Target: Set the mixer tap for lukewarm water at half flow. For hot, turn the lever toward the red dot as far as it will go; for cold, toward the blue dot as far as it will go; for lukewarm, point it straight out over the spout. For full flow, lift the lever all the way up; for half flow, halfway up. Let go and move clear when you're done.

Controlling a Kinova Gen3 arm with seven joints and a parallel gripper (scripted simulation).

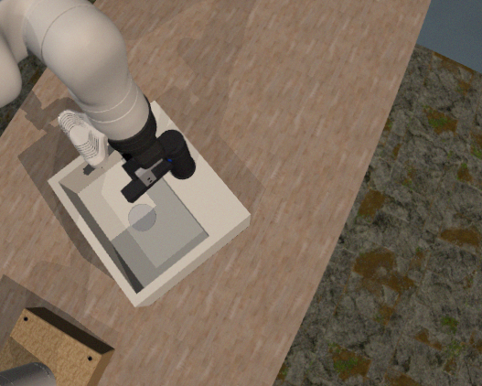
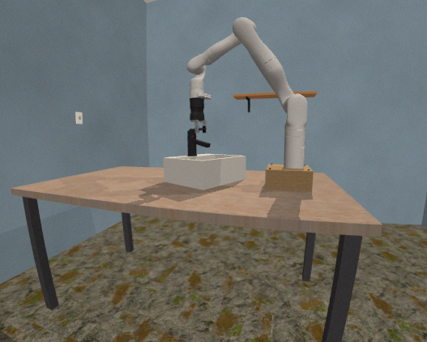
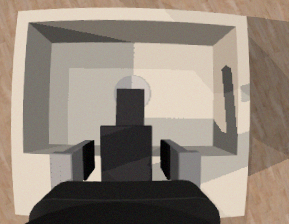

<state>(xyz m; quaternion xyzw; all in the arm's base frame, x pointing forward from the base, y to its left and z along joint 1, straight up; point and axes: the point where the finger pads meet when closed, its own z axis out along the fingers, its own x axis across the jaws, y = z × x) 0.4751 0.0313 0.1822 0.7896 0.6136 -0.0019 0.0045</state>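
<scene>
My hand is 2 cm short of the lever and 1 cm to the left of it. Also, from my hand: white sink basin: 5 cm behind, 1 cm to the left, 23 cm below; black mixer tap: 5 cm ahead, 1 cm to the right, 4 cm below.
</scene>
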